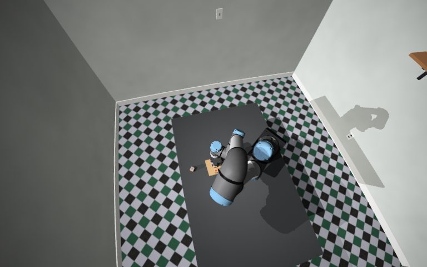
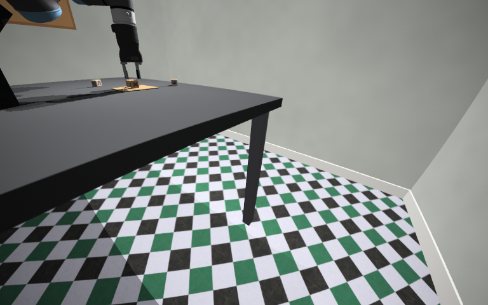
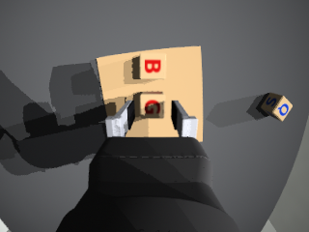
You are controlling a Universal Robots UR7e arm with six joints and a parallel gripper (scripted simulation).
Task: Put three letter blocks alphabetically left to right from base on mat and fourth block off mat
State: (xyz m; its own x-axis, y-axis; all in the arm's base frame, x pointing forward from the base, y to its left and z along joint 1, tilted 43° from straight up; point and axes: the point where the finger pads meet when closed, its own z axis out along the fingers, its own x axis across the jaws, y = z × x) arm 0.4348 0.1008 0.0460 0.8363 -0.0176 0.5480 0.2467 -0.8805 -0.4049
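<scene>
Right now my hand is 4 cm above the G block. From my hand the other things lie so: mat 6 cm below.
</scene>
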